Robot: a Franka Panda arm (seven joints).
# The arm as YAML. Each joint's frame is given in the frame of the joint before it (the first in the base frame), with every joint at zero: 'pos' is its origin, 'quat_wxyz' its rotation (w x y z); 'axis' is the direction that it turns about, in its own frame. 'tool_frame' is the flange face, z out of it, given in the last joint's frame.
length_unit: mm
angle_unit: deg
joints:
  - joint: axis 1
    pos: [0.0, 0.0, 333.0]
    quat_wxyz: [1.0, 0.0, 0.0, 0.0]
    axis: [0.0, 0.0, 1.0]
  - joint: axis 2
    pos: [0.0, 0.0, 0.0]
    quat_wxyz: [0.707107, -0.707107, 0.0, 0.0]
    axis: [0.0, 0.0, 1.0]
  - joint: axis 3
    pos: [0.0, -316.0, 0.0]
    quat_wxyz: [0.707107, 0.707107, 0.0, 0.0]
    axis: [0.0, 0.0, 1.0]
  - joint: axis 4
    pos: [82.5, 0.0, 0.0]
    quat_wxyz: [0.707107, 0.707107, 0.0, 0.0]
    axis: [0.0, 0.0, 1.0]
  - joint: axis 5
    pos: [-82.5, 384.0, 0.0]
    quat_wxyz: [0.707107, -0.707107, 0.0, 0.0]
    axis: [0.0, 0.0, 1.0]
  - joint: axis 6
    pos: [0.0, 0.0, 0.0]
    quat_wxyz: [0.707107, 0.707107, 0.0, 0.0]
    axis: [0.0, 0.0, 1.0]
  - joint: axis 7
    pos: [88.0, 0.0, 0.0]
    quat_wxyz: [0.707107, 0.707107, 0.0, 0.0]
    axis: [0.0, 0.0, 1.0]
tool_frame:
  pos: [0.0, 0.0, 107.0]
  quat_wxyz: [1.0, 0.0, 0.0, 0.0]
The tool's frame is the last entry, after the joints.
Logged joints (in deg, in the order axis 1, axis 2, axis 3, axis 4, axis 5, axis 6, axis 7), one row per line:
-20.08 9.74 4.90 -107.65 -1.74 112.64 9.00
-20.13 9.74 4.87 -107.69 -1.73 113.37 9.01
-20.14 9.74 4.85 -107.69 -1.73 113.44 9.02
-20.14 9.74 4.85 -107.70 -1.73 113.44 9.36
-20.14 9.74 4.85 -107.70 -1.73 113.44 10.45
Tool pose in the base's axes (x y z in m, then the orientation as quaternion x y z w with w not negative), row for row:
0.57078 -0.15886 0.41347 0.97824 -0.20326 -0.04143 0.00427
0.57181 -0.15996 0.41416 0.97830 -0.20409 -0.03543 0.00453
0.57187 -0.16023 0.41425 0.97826 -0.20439 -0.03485 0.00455
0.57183 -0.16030 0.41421 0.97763 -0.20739 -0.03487 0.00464
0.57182 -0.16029 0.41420 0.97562 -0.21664 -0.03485 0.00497
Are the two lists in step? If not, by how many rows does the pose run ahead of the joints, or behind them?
They are in step.
